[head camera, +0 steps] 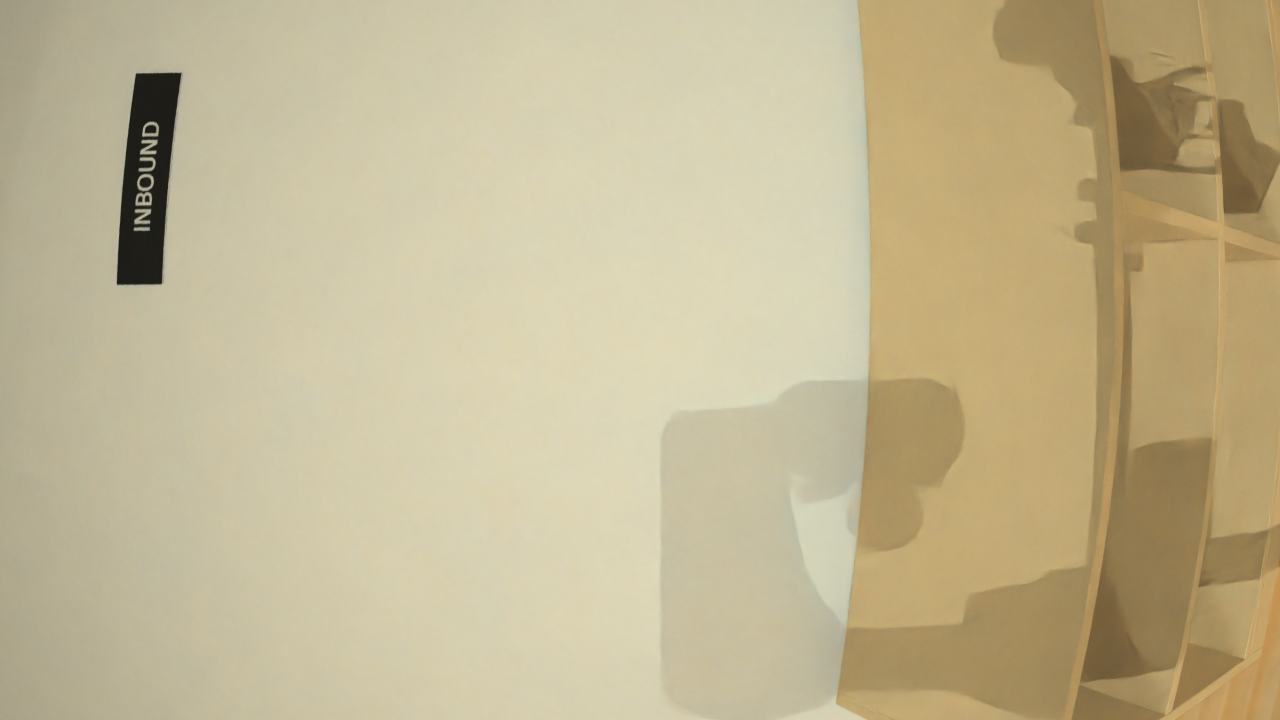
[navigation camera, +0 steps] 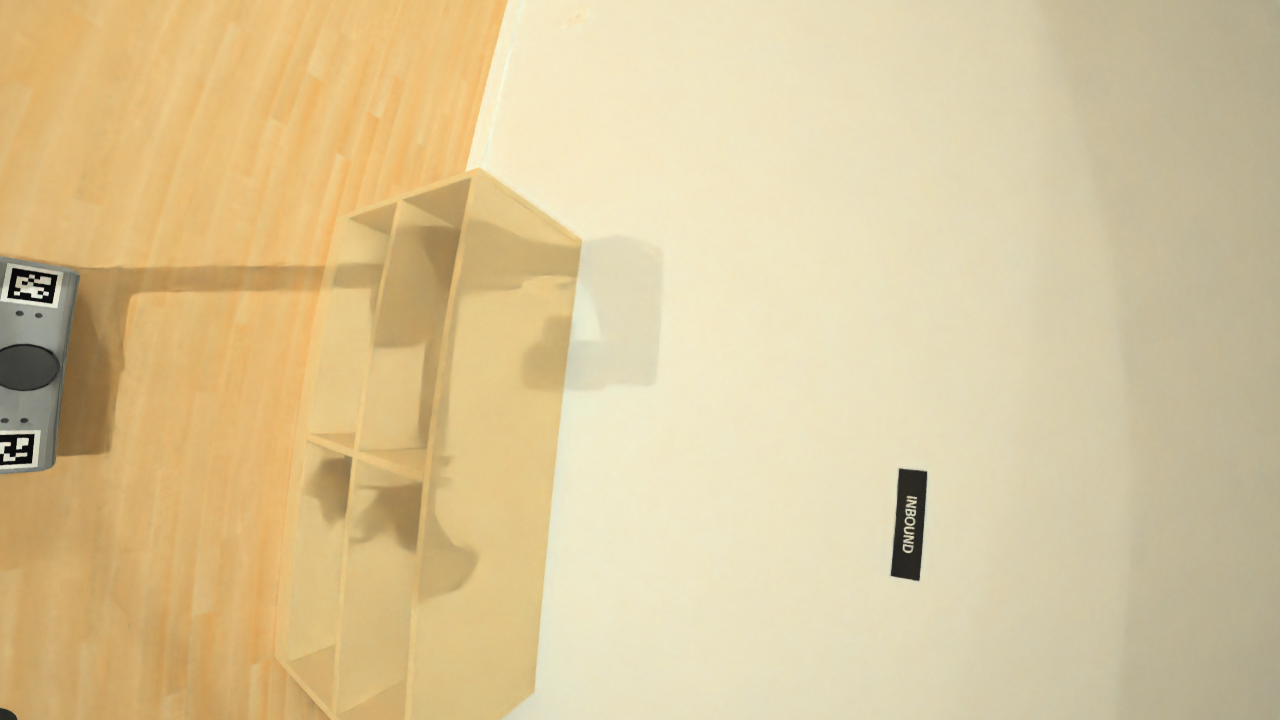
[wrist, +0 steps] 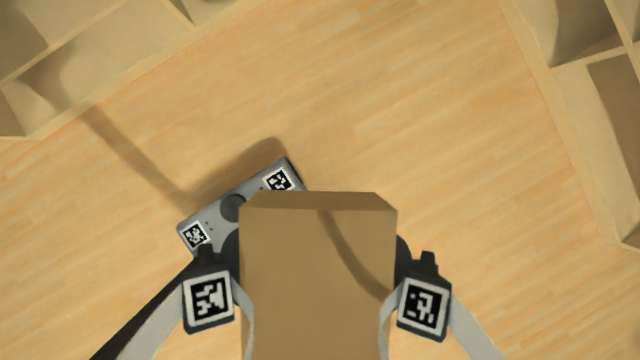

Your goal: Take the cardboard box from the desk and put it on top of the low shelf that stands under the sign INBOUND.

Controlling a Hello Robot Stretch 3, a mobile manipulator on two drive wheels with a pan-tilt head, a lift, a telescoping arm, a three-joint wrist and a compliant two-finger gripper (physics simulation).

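Seen in the pictures: gripper, fingertip midpoint: (wrist: 316, 255); robot's base, link origin: (navigation camera: 24, 363) (wrist: 247, 199).
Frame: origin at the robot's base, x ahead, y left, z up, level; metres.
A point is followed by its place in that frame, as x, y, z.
The brown cardboard box (wrist: 310, 250) @[-0.002, -0.234, 0.869] is between the two fingertips of my gripper (wrist: 316, 255) @[-0.020, -0.225, 0.816] in the wrist view, with a fingertip pressed to each side, so the gripper is shut on it. The low shelf (head camera: 984, 313) @[0.659, -0.043, 0.611] (navigation camera: 487, 429) @[0.605, -0.060, 0.611] is a light wooden unit with open compartments, standing against the wall. Shadows fall across its top and front. The black sign INBOUND (head camera: 149, 179) @[0.867, -0.164, 1.397] (navigation camera: 909, 524) @[0.867, -0.167, 1.400] is on the wall above it. In the wrist view shelf fronts show at the upper left and at the right; I cannot tell which is the one under the sign. The desk does not show.
My grey base (navigation camera: 31, 394) @[0.014, -0.043, 0.160] (wrist: 215, 220) @[0.003, 0.061, 0.160] with its square markers stands on the wooden floor (navigation camera: 196, 555) @[0.279, -0.425, 0.001] (wrist: 425, 125) @[-0.094, -0.573, 0.000] in front of the shelf. A wooden shelf unit (wrist: 565, 135) @[-0.352, -0.941, 0.025] stands at the right in the wrist view, and another shelf front (wrist: 165, 47) @[0.481, -0.051, 0.073] at the upper left.
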